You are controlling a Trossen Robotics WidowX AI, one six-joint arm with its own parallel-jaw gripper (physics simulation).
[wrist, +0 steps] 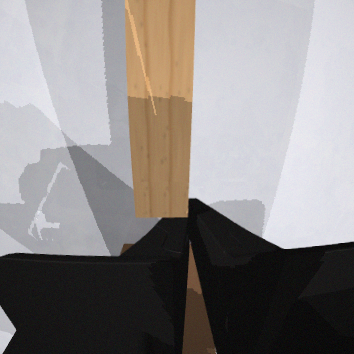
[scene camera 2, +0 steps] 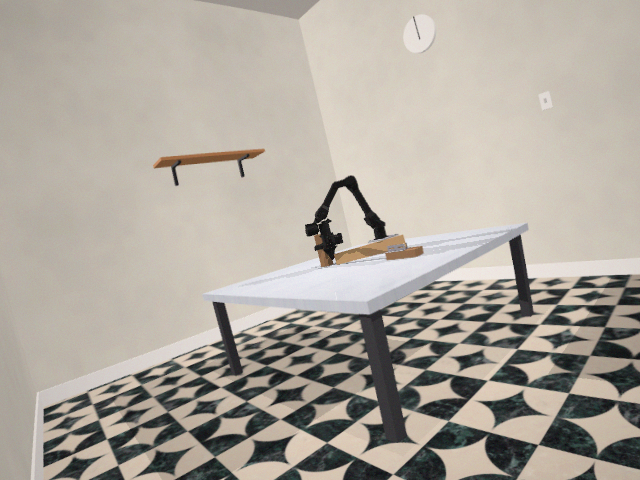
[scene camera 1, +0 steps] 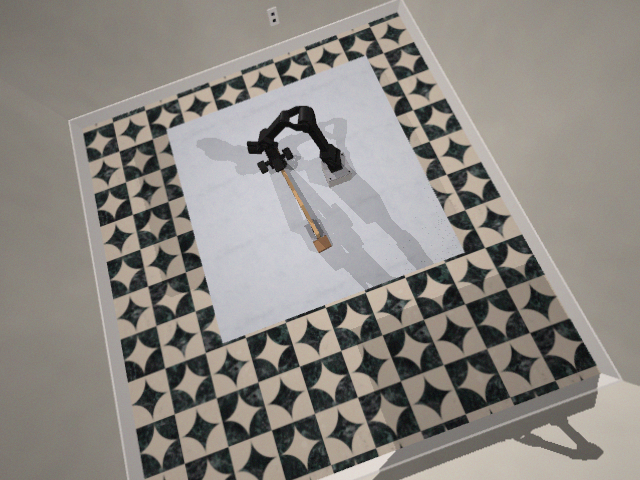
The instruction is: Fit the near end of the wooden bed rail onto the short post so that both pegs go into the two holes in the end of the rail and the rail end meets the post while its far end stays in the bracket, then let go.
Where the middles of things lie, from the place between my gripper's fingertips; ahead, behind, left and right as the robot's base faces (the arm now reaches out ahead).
Scene:
My hand is 23 cm to the right of the wooden bed rail (scene camera 2: pixel 379 247), 5 cm past it and 2 cm below it.

